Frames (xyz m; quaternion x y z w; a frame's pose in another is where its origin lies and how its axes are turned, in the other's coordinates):
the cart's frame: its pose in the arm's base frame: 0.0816 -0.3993 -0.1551 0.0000 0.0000 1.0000 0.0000
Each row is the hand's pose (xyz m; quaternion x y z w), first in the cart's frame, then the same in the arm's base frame.
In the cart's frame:
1: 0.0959 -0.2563 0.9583 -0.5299 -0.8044 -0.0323 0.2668
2: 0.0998 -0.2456 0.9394 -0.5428 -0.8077 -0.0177 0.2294
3: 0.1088 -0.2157 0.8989 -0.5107 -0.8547 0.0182 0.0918
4: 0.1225 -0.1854 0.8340 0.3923 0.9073 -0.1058 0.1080
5: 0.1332 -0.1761 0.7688 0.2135 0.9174 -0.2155 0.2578
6: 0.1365 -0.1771 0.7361 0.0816 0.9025 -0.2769 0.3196
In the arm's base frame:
1: -0.0143 -0.1430 0.8032 0.8044 -0.5299 0.2668 0.0323
2: -0.0182 -0.1537 0.7843 0.8077 -0.5428 0.2294 0.0177
3: -0.0272 -0.1836 0.7438 -0.8547 0.5107 -0.0918 0.0182
4: -0.0409 -0.2139 0.6789 -0.9073 0.3923 0.1080 0.1058
5: -0.0516 -0.2232 0.6137 -0.9174 0.2135 0.2578 0.2155
6: -0.0549 -0.2222 0.5810 -0.9025 0.0816 0.3196 0.2769

